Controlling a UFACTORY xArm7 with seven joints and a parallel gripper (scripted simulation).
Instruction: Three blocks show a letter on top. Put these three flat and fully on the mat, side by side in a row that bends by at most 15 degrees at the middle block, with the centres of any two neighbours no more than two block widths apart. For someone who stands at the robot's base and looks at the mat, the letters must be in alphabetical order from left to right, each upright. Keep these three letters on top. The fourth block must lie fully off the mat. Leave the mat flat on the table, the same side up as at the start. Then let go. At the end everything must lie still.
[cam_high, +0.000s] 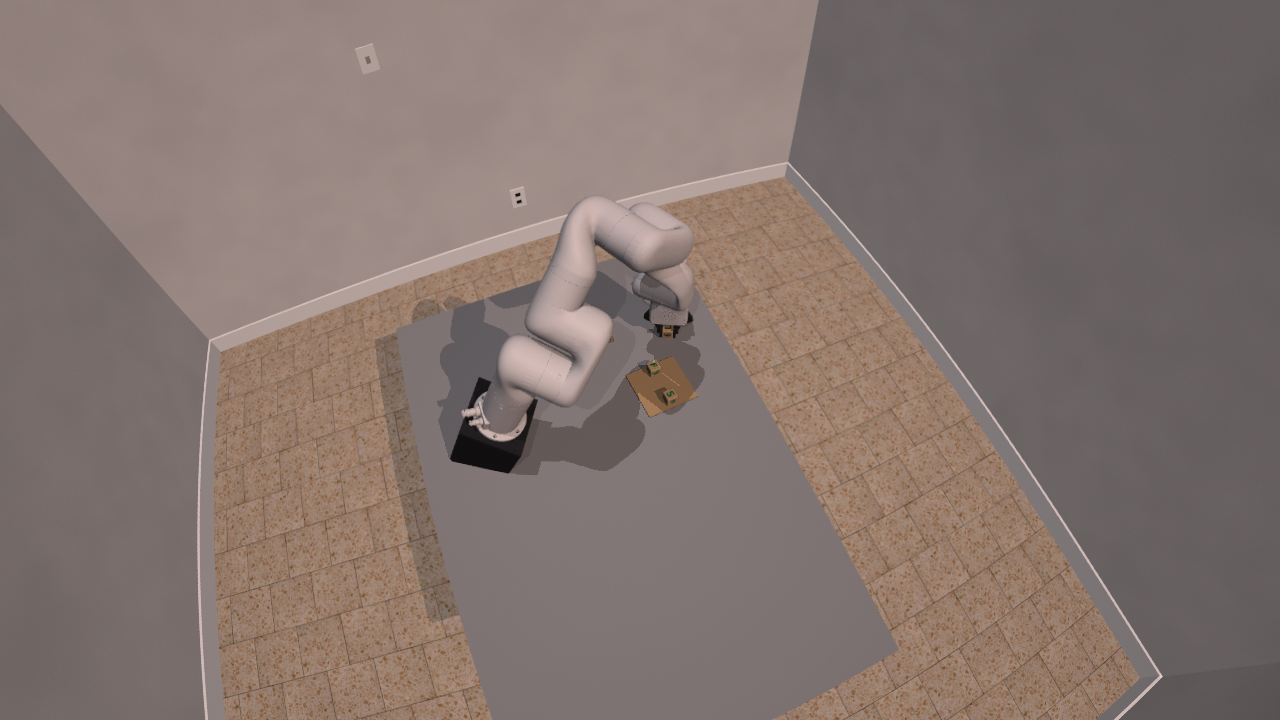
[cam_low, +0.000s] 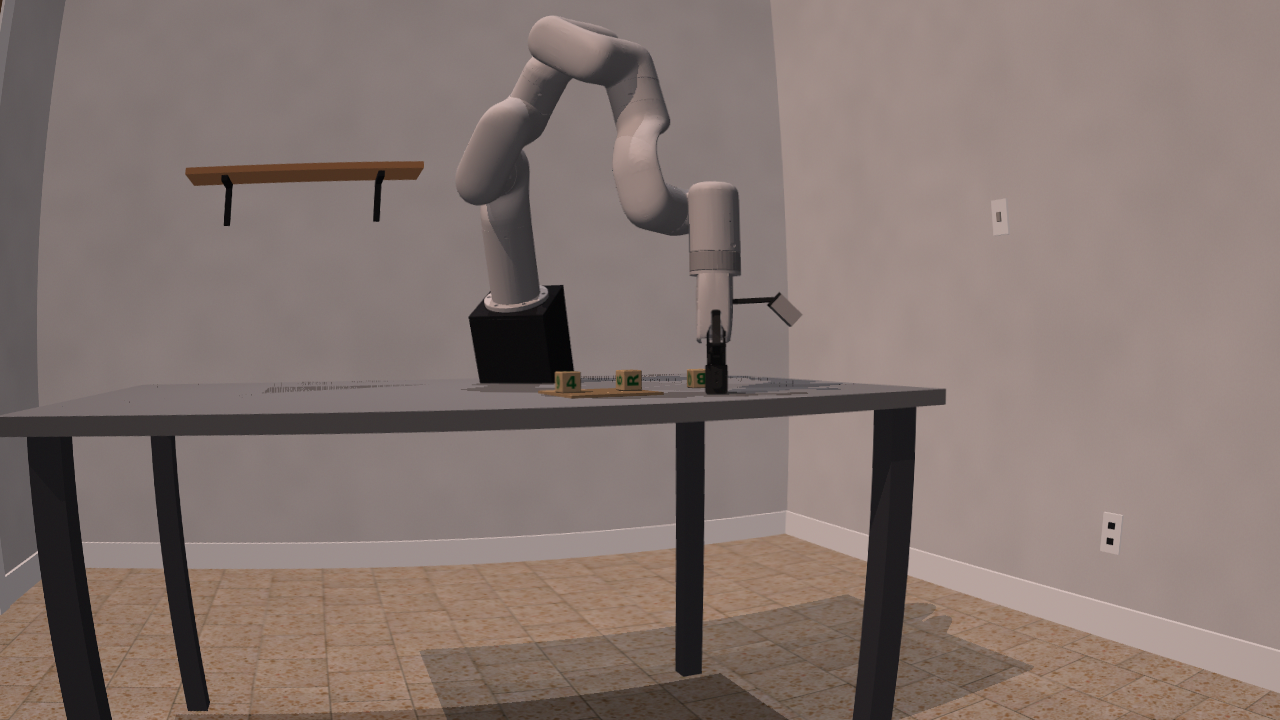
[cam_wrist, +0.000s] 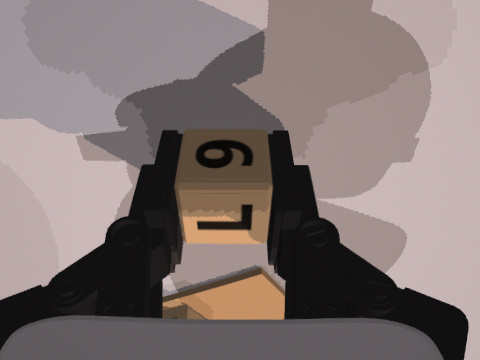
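Right now my hand is 10 mm above the wooden block. Also, from my hand: mat 140 mm to the right, 90 mm behind, 20 mm below.
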